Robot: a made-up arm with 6 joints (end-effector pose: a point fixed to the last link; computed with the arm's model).
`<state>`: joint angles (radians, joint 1 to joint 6).
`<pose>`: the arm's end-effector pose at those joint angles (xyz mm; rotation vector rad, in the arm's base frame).
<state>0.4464 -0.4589 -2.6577 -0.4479 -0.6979 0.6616</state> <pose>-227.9 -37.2 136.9 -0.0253 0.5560 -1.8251</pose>
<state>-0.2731 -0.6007 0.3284 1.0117 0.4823 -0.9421</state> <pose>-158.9 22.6 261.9 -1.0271 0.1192 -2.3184</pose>
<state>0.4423 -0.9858 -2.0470 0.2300 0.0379 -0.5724</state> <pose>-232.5 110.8 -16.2 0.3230 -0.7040 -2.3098</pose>
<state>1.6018 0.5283 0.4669 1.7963 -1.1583 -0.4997</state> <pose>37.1 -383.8 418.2 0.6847 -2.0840 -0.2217</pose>
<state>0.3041 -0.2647 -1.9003 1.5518 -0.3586 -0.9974</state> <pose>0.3 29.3 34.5 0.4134 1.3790 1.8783</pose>
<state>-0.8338 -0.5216 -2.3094 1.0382 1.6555 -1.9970</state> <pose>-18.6 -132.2 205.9 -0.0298 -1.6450 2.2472</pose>
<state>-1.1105 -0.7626 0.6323 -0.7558 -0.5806 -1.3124</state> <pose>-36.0 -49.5 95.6 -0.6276 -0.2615 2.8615</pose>
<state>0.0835 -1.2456 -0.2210 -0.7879 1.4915 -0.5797</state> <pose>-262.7 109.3 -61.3 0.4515 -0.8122 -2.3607</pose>
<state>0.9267 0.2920 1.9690 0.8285 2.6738 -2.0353</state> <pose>78.1 -182.0 291.1 -1.4722 1.0653 1.5436</pose>
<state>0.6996 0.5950 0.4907 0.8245 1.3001 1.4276</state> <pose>-185.5 -117.7 631.2 0.0815 2.3942 -1.3206</pose>
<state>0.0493 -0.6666 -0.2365 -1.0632 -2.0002 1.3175</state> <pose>-170.2 -105.7 -34.4 0.5474 2.0641 1.7762</pose>
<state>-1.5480 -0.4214 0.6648 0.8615 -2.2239 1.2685</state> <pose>39.0 -309.5 438.2 -0.9075 -1.7727 0.2331</pose>
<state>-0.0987 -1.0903 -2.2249 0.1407 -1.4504 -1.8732</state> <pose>-167.4 -86.7 -72.8 0.7043 -1.2293 -2.3724</pose>
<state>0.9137 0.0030 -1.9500 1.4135 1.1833 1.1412</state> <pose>156.6 176.2 224.2 0.9697 -0.4755 1.7913</pose>
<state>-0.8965 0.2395 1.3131 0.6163 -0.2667 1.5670</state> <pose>84.1 -304.2 446.9 0.9780 -2.5679 -0.3650</pose>
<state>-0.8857 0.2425 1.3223 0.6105 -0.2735 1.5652</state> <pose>82.7 -307.2 443.6 0.9633 -2.5673 -0.3931</pose>
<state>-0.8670 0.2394 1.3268 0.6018 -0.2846 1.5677</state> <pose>79.8 -311.6 437.5 0.9304 -2.5671 -0.4346</pose>
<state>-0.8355 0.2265 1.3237 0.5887 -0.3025 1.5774</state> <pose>74.4 -318.1 426.6 0.8683 -2.5659 -0.4979</pose>
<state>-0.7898 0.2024 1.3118 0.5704 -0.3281 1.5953</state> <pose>65.5 -326.0 410.5 0.7735 -2.5608 -0.5851</pose>
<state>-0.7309 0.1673 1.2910 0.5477 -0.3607 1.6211</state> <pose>52.4 -333.9 389.7 0.6488 -2.5473 -0.6931</pose>
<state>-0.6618 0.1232 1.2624 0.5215 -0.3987 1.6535</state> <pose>35.0 -339.8 365.4 0.5018 -2.5218 -0.8154</pose>
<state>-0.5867 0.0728 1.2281 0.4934 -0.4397 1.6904</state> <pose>14.2 -342.0 339.7 0.3425 -2.4823 -0.9432</pose>
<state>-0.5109 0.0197 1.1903 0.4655 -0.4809 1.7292</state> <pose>-8.2 -339.5 314.9 0.1833 -2.4308 -1.0661</pose>
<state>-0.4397 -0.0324 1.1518 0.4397 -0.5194 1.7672</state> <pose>-30.2 -333.0 293.1 0.0355 -2.3724 -1.1750</pose>
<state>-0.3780 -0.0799 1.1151 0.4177 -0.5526 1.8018</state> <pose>-49.5 -324.1 275.6 -0.0911 -2.3149 -1.2634</pose>
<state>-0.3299 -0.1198 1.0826 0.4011 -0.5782 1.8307</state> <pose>-64.5 -315.0 262.9 -0.1892 -2.2663 -1.3267</pose>
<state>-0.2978 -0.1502 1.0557 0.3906 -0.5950 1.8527</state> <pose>-74.5 -307.8 254.9 -0.2556 -2.2329 -1.3640</pose>
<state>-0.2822 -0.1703 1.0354 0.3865 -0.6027 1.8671</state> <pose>-79.3 -303.7 251.1 -0.2901 -2.2175 -1.3767</pose>
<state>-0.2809 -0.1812 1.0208 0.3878 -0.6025 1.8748</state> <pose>-79.8 -302.7 250.7 -0.2975 -2.2190 -1.3688</pose>
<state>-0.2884 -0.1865 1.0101 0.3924 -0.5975 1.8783</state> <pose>-77.7 -303.7 252.3 -0.2885 -2.2303 -1.3486</pose>
